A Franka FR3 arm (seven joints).
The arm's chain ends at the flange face. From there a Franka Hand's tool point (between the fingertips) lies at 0.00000 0.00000 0.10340 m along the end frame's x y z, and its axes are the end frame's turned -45 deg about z.
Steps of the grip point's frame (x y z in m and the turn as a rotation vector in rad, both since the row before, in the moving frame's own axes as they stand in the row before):
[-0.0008, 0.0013, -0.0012, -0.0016, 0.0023, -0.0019]
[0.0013, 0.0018, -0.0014, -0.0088, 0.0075, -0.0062]
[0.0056, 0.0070, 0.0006, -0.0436, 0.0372, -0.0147]
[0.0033, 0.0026, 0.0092, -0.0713, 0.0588, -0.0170]
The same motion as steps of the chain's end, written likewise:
[0.0001, 0.0015, -0.0012, 0.0005, 0.0028, -0.0019]
[0.0010, 0.0003, -0.0014, -0.0009, 0.0115, -0.0062]
[0.0030, 0.0006, 0.0008, -0.0045, 0.0571, -0.0147]
[-0.0053, -0.0013, 0.0096, -0.0088, 0.0920, -0.0170]

